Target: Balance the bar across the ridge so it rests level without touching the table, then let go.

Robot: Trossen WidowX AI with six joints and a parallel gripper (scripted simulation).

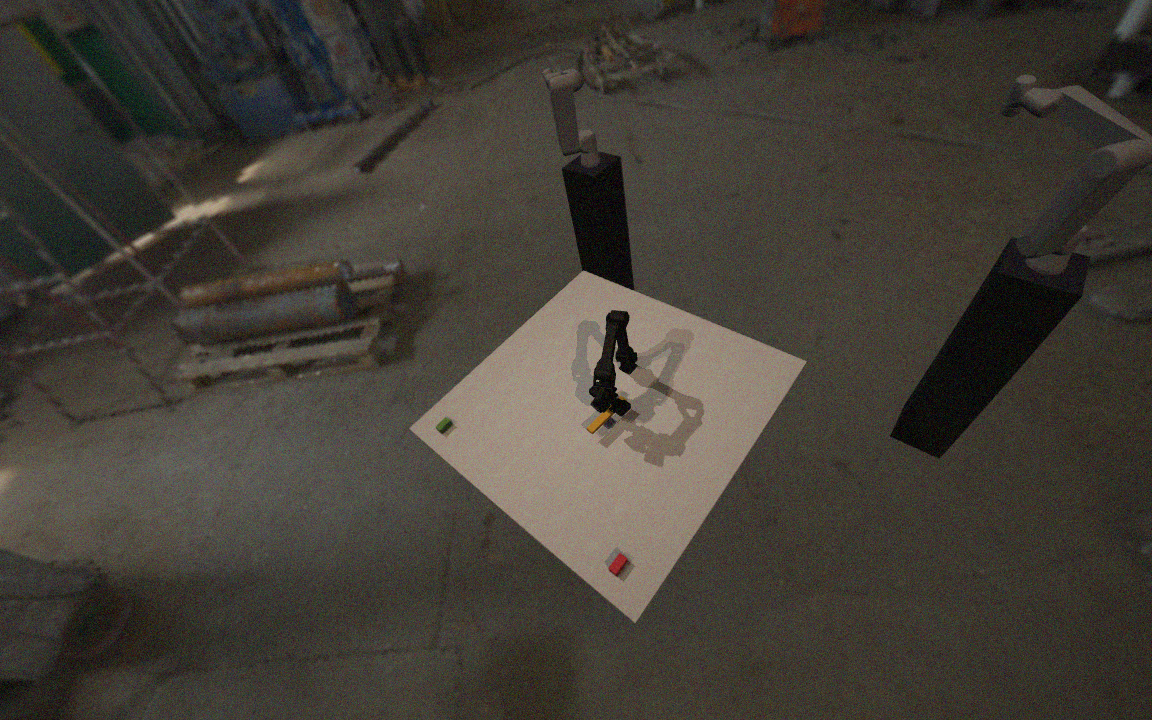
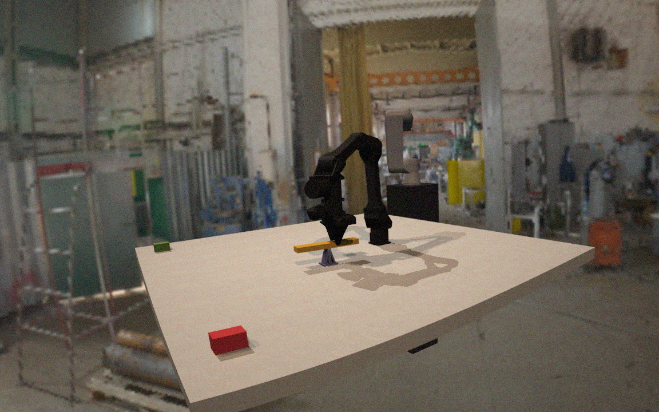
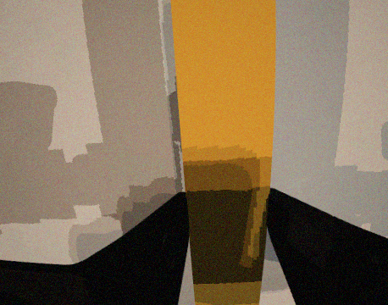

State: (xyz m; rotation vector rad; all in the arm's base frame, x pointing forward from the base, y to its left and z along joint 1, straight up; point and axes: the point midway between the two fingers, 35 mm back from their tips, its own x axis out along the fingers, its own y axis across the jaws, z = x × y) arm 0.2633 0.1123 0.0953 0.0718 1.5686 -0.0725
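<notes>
The bar lies 30 mm ahead of my gripper tip. The rest, counted from my gripper tip: green block: 610 mm to the right, 480 mm ahead, 40 mm below; red block: 480 mm ahead, 390 mm to the left, 40 mm below.
</notes>
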